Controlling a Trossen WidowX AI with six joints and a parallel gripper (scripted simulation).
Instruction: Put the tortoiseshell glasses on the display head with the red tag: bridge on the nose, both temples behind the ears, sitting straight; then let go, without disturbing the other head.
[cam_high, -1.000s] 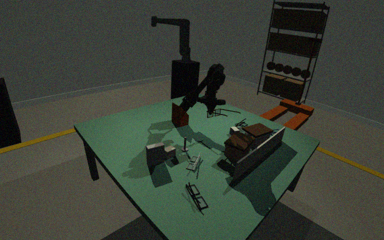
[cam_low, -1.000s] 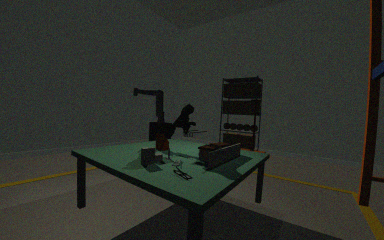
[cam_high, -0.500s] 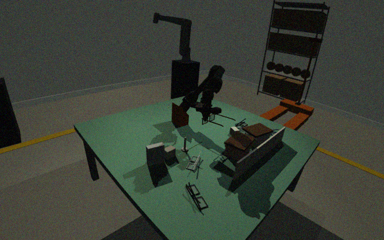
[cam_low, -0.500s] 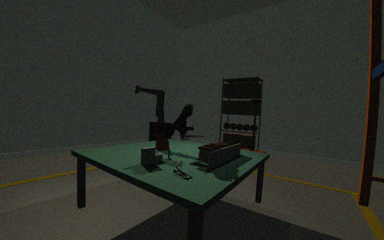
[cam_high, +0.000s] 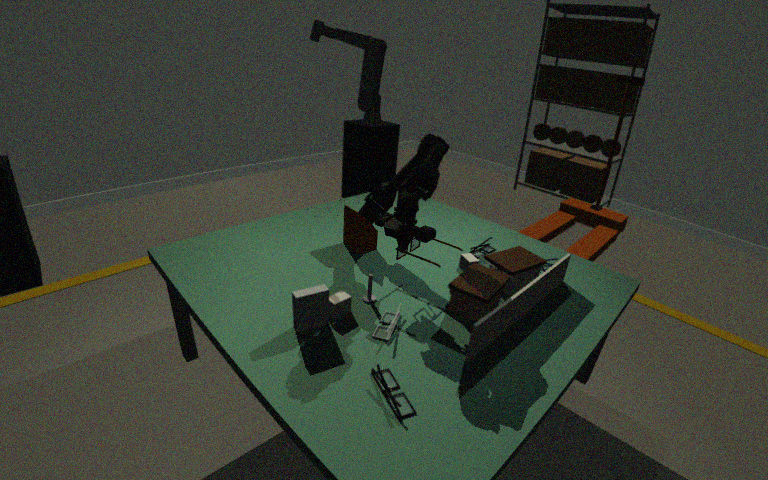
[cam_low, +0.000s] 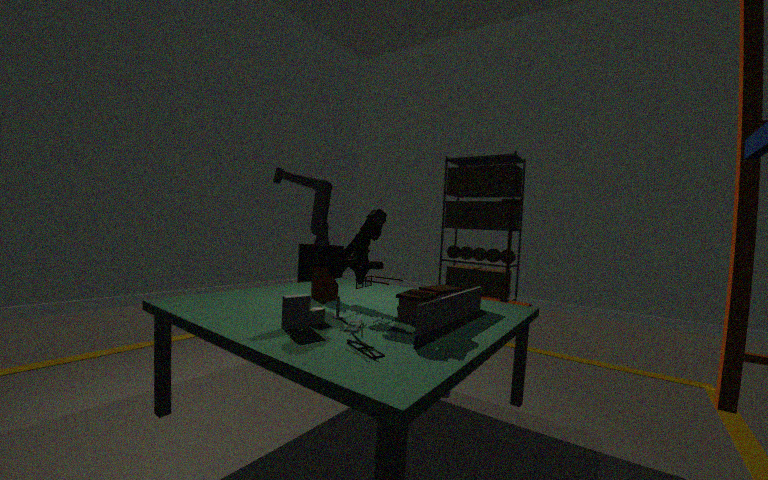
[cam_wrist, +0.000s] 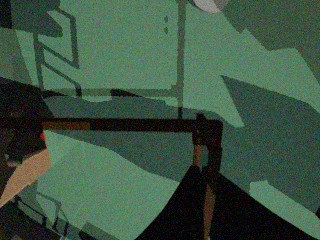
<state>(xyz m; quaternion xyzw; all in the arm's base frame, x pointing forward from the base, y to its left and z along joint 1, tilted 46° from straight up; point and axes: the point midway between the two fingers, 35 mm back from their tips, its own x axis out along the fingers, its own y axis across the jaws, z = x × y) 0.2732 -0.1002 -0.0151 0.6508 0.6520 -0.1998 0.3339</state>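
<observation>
Right now the brown stepped display head is 210 mm ahead of my gripper tip, 80 mm to the left of it and 60 mm below it. Round my gripper tip: white panel 350 mm ahead, 190 mm to the left, 60 mm below; small stand 130 mm to the right, 90 mm below.
</observation>
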